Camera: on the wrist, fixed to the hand. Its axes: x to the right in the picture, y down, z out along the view.
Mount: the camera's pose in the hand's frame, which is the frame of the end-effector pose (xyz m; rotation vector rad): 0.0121 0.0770 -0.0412 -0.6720 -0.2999 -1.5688
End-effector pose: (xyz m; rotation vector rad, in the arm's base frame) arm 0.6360 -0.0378 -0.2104 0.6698 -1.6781 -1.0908
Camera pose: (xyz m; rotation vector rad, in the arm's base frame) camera 0.6747 -0.0281 -0.1318 -1.4165 0.5955 2.7388
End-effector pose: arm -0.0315 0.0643 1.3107 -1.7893 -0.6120 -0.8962
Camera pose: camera 0.0210 -0.0024 1.2870 1.4144 1.7796 1.5870
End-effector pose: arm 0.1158 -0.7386 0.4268 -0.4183 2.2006 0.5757
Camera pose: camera 0.0462 -0.6969 0.4613 -1.9411 0.8022 0.3629
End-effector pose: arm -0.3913 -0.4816 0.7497 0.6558 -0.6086 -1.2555
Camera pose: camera -0.3086 -0.4749 0.7795 0.2765 0.2898 -2.8643
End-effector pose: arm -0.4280 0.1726 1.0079 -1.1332 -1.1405 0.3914
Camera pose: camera -0.3661 0.1940 0.9489 -0.3990 -2.1241 -1.1377
